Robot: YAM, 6 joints.
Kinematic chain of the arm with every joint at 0, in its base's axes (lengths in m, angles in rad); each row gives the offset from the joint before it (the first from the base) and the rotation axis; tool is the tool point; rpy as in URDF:
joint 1: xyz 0 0 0.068 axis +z
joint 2: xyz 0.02 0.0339 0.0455 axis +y
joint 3: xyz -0.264 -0.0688 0 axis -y
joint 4: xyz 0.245 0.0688 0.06 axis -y
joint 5: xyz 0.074 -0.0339 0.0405 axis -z
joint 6: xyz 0.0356 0 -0.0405 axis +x
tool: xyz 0 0 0 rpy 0 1.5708 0
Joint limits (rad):
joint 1: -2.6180..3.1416
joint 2: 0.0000..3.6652
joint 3: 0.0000..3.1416
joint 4: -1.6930..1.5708
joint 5: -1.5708..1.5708
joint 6: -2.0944..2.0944
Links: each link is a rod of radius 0.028 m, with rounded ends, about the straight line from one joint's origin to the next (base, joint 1, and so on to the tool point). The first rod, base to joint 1, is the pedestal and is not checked.
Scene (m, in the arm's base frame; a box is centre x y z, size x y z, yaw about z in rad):
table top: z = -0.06
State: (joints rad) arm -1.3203 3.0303 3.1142 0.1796 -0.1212 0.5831
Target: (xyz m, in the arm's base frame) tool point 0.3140 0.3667 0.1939
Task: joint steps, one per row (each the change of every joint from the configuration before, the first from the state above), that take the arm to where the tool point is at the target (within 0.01 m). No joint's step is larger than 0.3 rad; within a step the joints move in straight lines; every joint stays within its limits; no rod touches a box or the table.
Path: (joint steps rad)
1: 0.2700 -0.0981 -0.1528 -0.1181 -0.0238 0.0000
2: 0.2701 -0.0981 -0.1528 -0.1181 -0.0239 0.0000
3: 0.2700 -0.0980 -0.1529 -0.1180 -0.0238 0.0000
4: 0.2701 -0.0981 -0.1528 -0.1181 -0.0238 0.0000
5: 0.2700 -0.0981 -0.1528 -0.1181 -0.0239 0.0000
6: 0.2701 -0.0981 -0.1528 -0.1181 -0.0238 0.0000
7: 0.2700 -0.0980 -0.1529 -0.1181 -0.0238 0.0000
8: 0.2700 -0.0981 -0.1528 -0.1180 -0.0239 0.0000

